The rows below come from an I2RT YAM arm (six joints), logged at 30 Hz.
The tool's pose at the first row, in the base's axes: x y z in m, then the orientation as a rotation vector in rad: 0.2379, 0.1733, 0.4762, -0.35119, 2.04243, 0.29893
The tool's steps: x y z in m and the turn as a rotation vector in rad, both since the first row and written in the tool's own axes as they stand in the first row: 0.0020, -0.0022, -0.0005, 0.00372, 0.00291, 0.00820; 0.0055, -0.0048, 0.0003, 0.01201, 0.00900, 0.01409; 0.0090, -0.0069, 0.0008, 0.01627, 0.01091, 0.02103; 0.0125, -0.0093, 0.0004, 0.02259, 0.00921, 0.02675; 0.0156, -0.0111, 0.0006, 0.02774, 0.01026, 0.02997; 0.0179, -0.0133, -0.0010, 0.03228, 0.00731, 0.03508; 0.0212, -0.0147, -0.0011, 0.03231, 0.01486, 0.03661
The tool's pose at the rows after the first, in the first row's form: 0.2374, 0.1708, 0.4745, -0.34122, 2.04748, 0.29977; 0.2374, 0.1683, 0.4709, -0.33142, 2.05546, 0.29408; 0.2370, 0.1661, 0.4675, -0.32214, 2.05923, 0.29370; 0.2359, 0.1633, 0.4644, -0.31207, 2.05932, 0.29088; 0.2353, 0.1613, 0.4615, -0.30584, 2.06144, 0.28740; 0.2338, 0.1584, 0.4601, -0.29723, 2.05999, 0.28619; 0.2327, 0.1567, 0.4571, -0.29720, 2.06774, 0.28617
